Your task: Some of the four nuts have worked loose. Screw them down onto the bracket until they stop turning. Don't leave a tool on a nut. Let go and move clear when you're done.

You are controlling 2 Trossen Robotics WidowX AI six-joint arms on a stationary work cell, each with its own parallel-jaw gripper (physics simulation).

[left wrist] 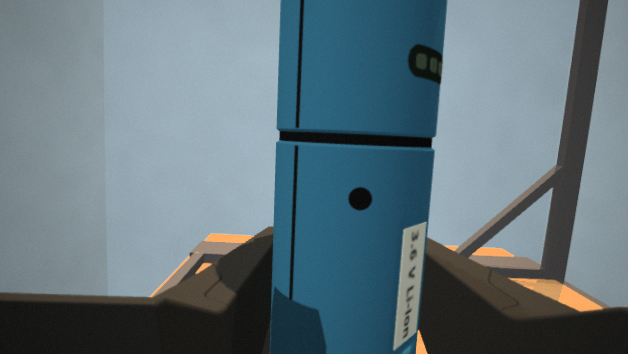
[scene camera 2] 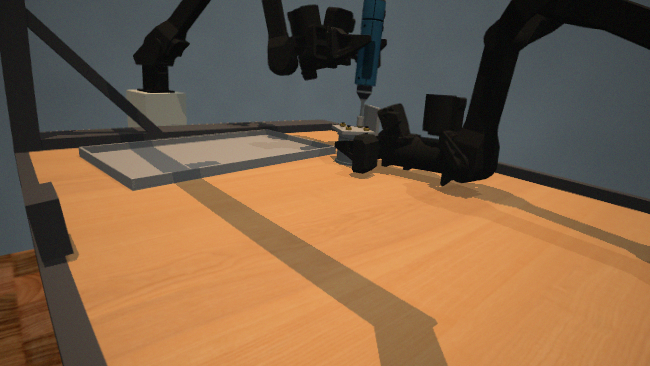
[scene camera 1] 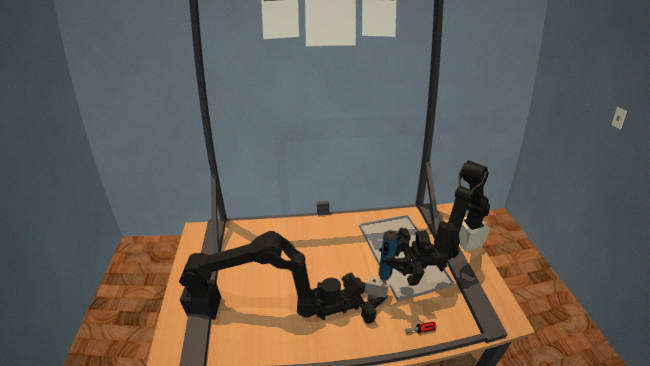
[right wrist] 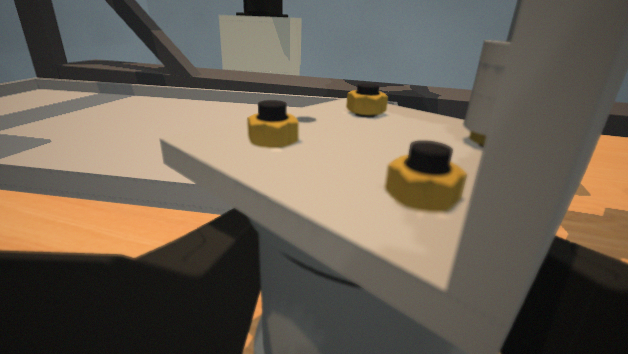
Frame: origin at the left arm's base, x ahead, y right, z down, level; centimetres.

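Where they show: left gripper, fingertip midpoint: (left wrist: 339,241) (scene camera 2: 378,40) (scene camera 1: 380,255); right gripper, fingertip midpoint: (scene camera 2: 343,142); left arm's base at its link origin: (scene camera 2: 156,91) (scene camera 1: 473,223) (right wrist: 263,16); right arm's base at its link origin: (scene camera 1: 197,289).
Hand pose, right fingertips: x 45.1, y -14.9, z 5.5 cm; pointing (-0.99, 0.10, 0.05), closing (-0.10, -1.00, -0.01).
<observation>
Things, the pixels of their centre, and the offset from my right fingertips.
- blue power driver at the middle of its body: (scene camera 2: 368,62) (scene camera 1: 386,264) dx +1.9, dy -2.9, dz -15.4 cm
- grey bracket at the middle of its body: (right wrist: 396,60) (scene camera 2: 355,119) (scene camera 1: 378,282) dx +2.1, dy -0.2, dz -4.8 cm
- fourth nut at the middle of its body: (right wrist: 497,131) dx +1.7, dy -2.7, dz -3.4 cm
- shallow grey tray at the middle of its body: (right wrist: 145,123) (scene camera 2: 220,150) (scene camera 1: 403,252) dx -15.7, dy +17.3, dz +2.8 cm
- red-handled tool at the middle of its body: (scene camera 1: 420,328) dx -6.1, dy -17.3, dz +2.1 cm
A blue power driver (scene camera 1: 388,250) (scene camera 2: 369,60) (left wrist: 357,170) stands nearly upright, its socket (scene camera 2: 360,121) (right wrist: 486,87) pointing down over the bracket. My left gripper (scene camera 1: 389,263) (left wrist: 339,241) is shut on its body. The grey bracket (scene camera 1: 376,287) (right wrist: 330,170) has a flat top and an upright wall. My right gripper (right wrist: 362,210) is shut on the bracket, one finger on each side. Three brass nuts (right wrist: 273,130) (right wrist: 367,102) (right wrist: 426,185) sit on black studs. A fourth nut (right wrist: 478,137) shows partly below the socket, cut off by the wall; how far the socket covers it is unclear.
A shallow grey tray (scene camera 1: 425,292) (scene camera 2: 250,163) (right wrist: 100,184) lies beside the bracket, partly under the left arm in scene camera 1. A red-handled tool (scene camera 1: 426,327) lies on the table near the front edge. Dark frame posts (scene camera 1: 433,90) rise at the table's sides.
</observation>
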